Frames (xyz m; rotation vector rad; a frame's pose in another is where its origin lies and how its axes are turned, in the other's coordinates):
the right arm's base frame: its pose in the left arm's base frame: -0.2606 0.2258 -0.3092 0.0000 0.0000 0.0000
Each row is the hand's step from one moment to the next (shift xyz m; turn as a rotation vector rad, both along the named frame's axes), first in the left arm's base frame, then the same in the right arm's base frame.
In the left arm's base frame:
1: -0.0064 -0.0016 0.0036 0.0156 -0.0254 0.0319
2: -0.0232 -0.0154 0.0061 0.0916 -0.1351 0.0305
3: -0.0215 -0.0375 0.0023 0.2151 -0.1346 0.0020
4: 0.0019 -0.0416 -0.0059 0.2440 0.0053 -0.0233
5: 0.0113 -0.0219 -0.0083 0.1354 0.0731 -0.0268
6: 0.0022 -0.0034 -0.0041 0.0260 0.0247 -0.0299
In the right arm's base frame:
1: -0.0064 -0.0016 0.0036 0.0156 -0.0254 0.0319
2: -0.0232 -0.0154 0.0061 0.0916 -0.1351 0.0305
3: -0.0215 -0.0375 0.0023 0.2151 -0.1346 0.0020
4: 0.0019 -0.0416 -0.0059 0.2440 0.0053 -0.0233
5: 0.0113 -0.0219 -0.0083 0.1354 0.0731 -0.0268
6: 0.0022 -0.0034 -0.0041 0.0260 0.0247 -0.0299

